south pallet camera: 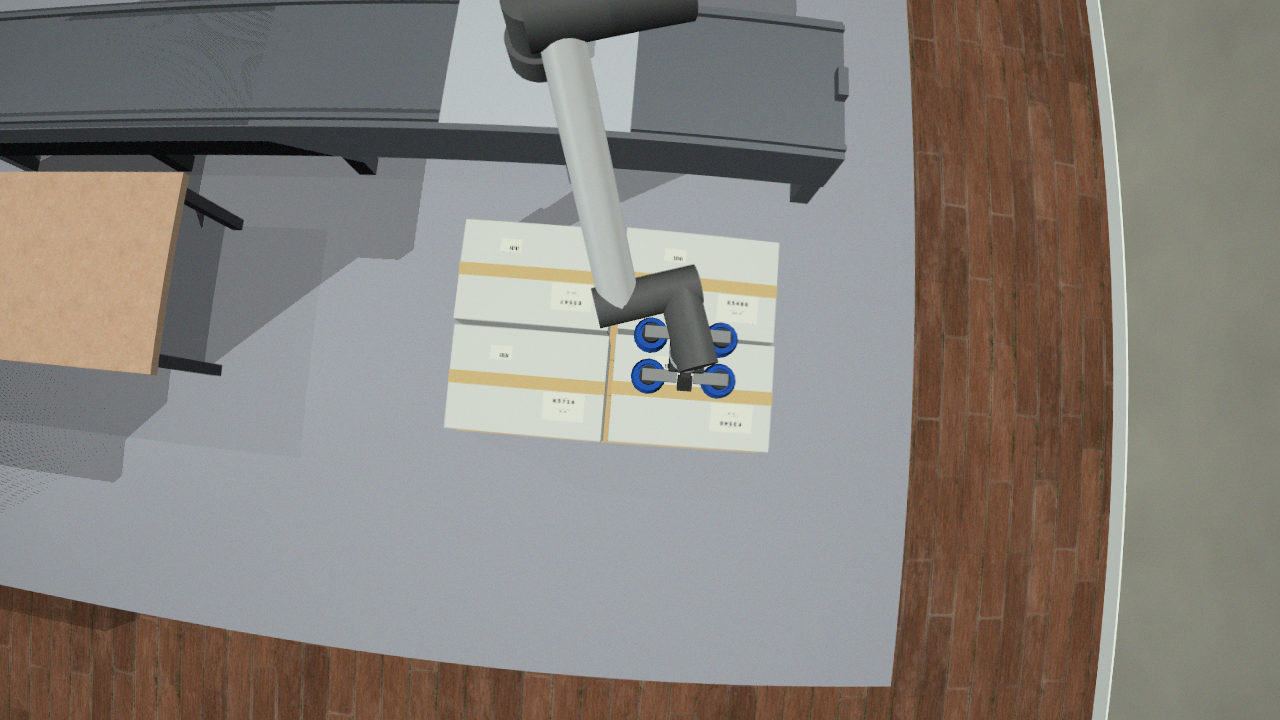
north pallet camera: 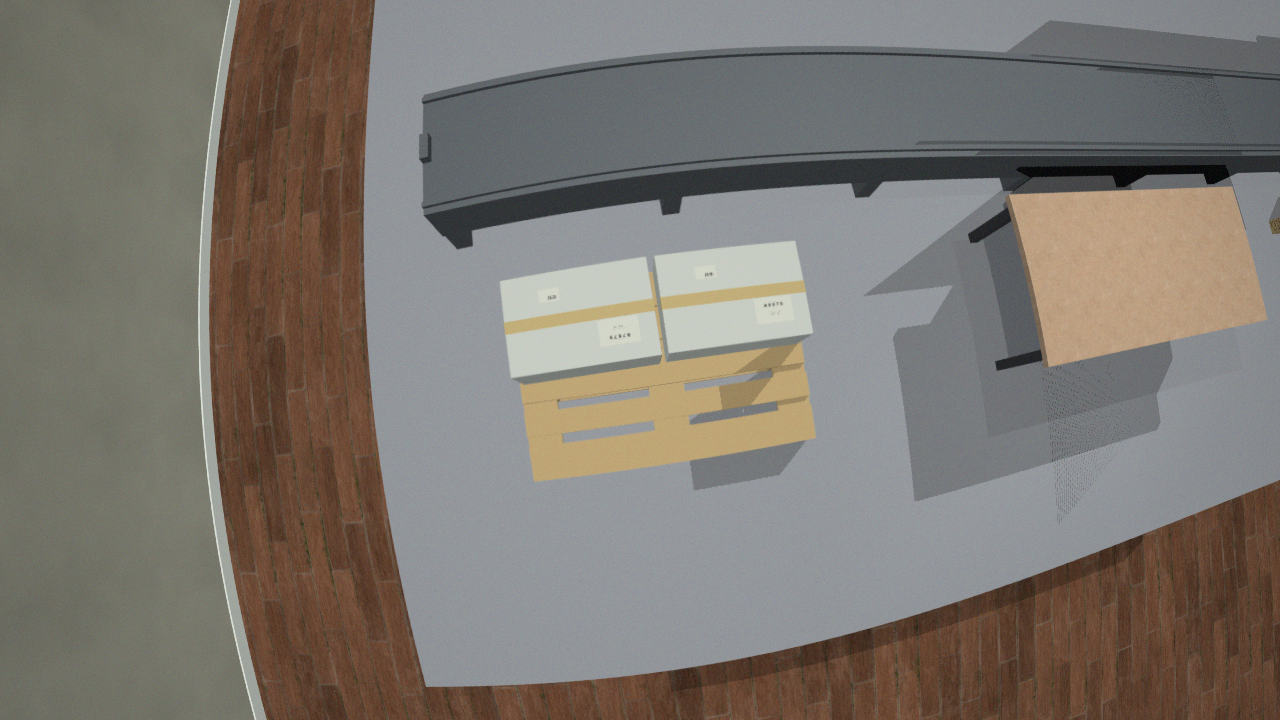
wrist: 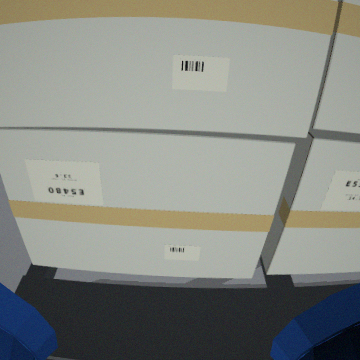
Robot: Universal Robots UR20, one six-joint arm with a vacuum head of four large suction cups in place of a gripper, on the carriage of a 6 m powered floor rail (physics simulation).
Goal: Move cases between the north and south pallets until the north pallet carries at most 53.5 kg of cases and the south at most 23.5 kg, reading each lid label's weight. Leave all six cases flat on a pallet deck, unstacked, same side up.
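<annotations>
In the south pallet camera view I see my suction head, and the wrist view shows it too. In the north pallet camera view my suction head is out of frame. On my suction head, [south pallet camera: 663, 346] and [wrist: 323, 323] are the same spot.
</annotations>
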